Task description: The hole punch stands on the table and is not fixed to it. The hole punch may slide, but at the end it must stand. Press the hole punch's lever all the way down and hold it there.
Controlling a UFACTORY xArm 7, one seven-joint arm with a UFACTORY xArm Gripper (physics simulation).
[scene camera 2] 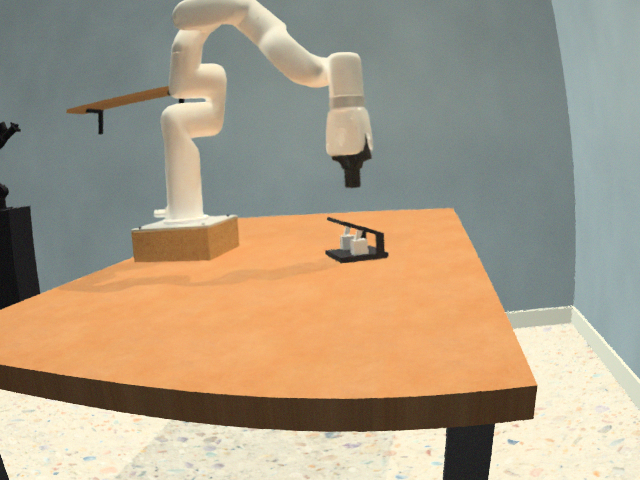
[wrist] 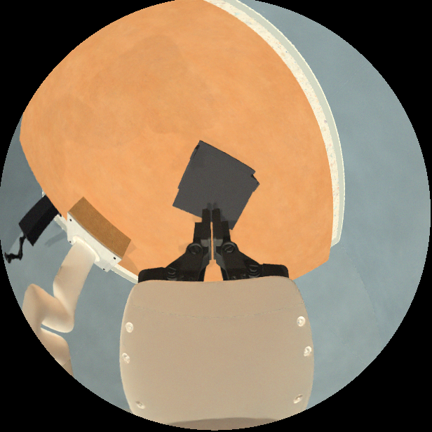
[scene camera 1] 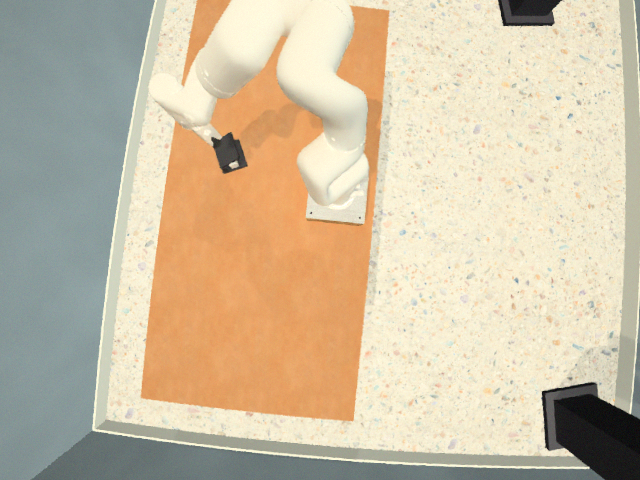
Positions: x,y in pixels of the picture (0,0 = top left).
Labels:
A black hole punch shows in scene camera 2 (350,250), in the wrist view and in scene camera 1. One and the same spot on the black hole punch: (wrist: 204,146) is (scene camera 1: 222,171).

